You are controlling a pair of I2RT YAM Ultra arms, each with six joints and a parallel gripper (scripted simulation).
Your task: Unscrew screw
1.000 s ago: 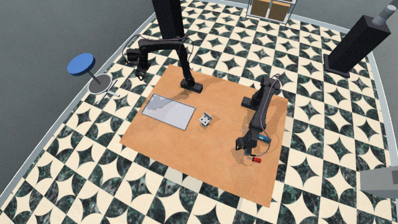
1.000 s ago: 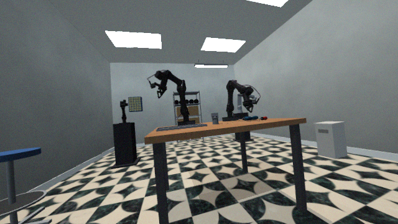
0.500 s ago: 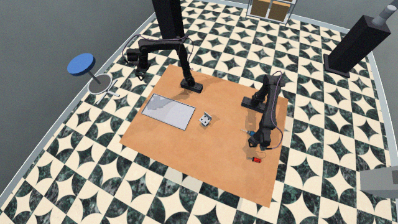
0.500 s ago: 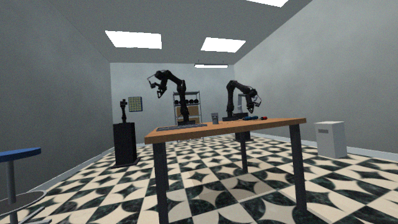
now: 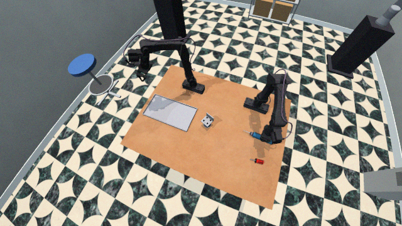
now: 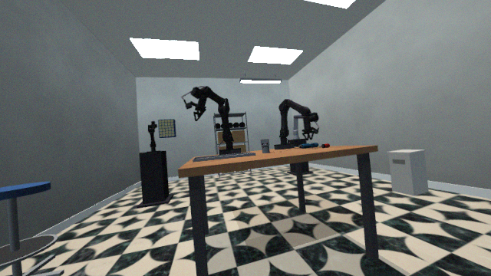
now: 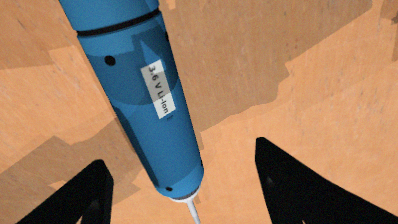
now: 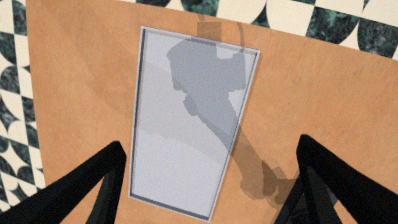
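My right hand is 80 mm short of the screw, 480 mm to the right of it and 240 mm above it. Also, from my right hand: round joint module: 70 mm ahead, 500 mm to the left, 280 mm below; then grey mat: 70 mm ahead, 170 mm to the left, 310 mm below; then grey bracket: 70 mm ahead, 500 mm to the left, 240 mm below.
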